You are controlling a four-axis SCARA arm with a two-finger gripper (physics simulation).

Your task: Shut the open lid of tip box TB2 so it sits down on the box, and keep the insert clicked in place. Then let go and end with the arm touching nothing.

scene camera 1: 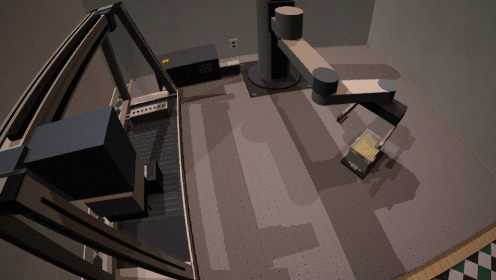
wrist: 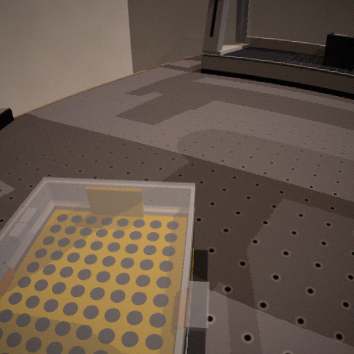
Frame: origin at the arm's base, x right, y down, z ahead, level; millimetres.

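Seen in the pictures: gripper, fingertip midpoint: [scene camera 1: 358, 133] [wrist: 179, 87]; arm's base at its link origin: [scene camera 1: 274, 76].
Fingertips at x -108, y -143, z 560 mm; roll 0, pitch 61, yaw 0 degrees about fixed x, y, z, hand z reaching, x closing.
Note:
Offsets run from my fingertips to a thing's middle. "*": to the spot under its first point.
Tip box TB2 @(dz +13, dx -55, dy +92 mm) [scene camera 1: 357, 162] stands on a dark base on the right part of the table. Its clear lid [scene camera 1: 371, 133] [wrist: 120, 180] lies over the top, looking level; whether its rim is fully down cannot be told. The yellow insert @(dz +13, dx -55, dy +66 mm) [scene camera 1: 366, 145] [wrist: 114, 201] shows flat through the lid, with orange clips visible at both sides in the wrist view. My gripper [scene camera 1: 361, 132] is open and empty, its fingers wide apart. One fingertip is close beside the lid's right edge in the scene view; contact cannot be told. The other hangs to the left of the box.
A framed deck [scene camera 1: 181, 175] with a large dark block @(* dz +218, dx +623, dy -350 mm) [scene camera 1: 75, 155] and a white holed rack @(* dz -353, dx +672, dy +36 mm) [scene camera 1: 148, 109] stands at the left. A black instrument @(* dz -594, dx +479, dy +26 mm) [scene camera 1: 192, 65] is at the back, beside my arm's column [scene camera 1: 265, 40].

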